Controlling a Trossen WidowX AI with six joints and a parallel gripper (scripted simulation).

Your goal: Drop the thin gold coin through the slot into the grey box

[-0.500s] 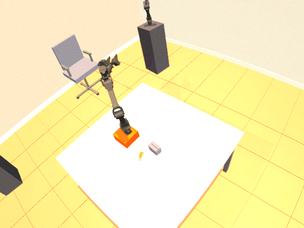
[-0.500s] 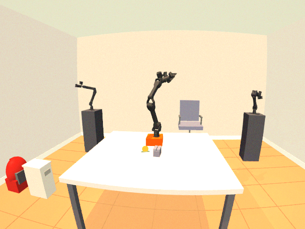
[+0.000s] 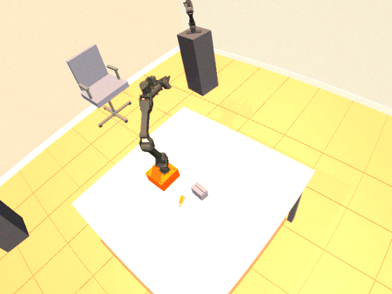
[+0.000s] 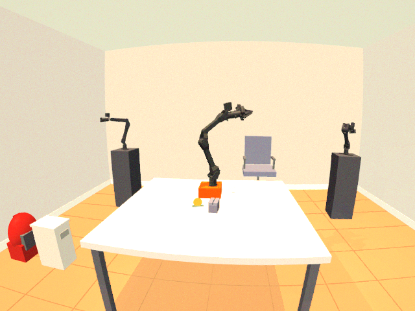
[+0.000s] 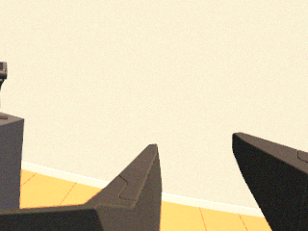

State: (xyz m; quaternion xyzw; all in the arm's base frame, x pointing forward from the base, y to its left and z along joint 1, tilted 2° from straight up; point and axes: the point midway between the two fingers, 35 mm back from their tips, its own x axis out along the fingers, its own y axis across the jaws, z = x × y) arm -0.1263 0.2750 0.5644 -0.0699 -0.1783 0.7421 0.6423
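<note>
My gripper tip is now 63 cm above the gold coin, 36 cm to the left of it and 36 cm short of it.
</note>
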